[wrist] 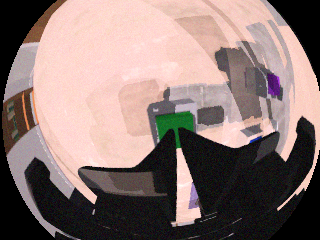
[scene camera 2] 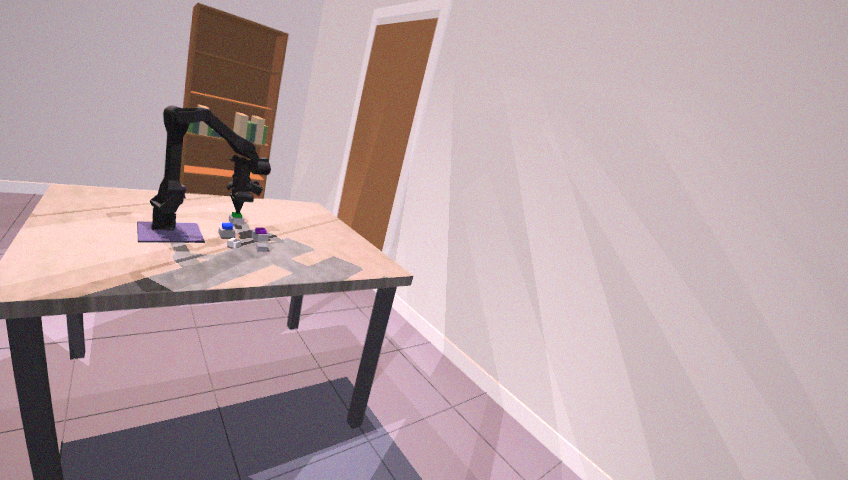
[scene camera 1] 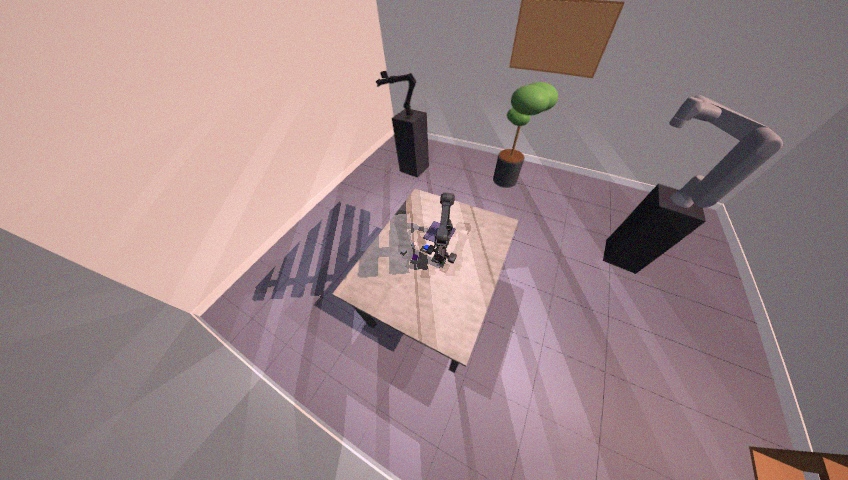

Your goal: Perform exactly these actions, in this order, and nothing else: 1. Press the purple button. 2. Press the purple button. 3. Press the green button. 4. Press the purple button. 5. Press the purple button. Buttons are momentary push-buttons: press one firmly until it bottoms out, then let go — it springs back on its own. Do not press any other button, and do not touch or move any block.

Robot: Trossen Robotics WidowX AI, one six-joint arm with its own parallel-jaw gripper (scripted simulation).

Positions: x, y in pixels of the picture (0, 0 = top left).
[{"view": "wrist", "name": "gripper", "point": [176, 132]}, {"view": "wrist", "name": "green button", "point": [180, 119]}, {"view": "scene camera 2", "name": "gripper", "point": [237, 213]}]
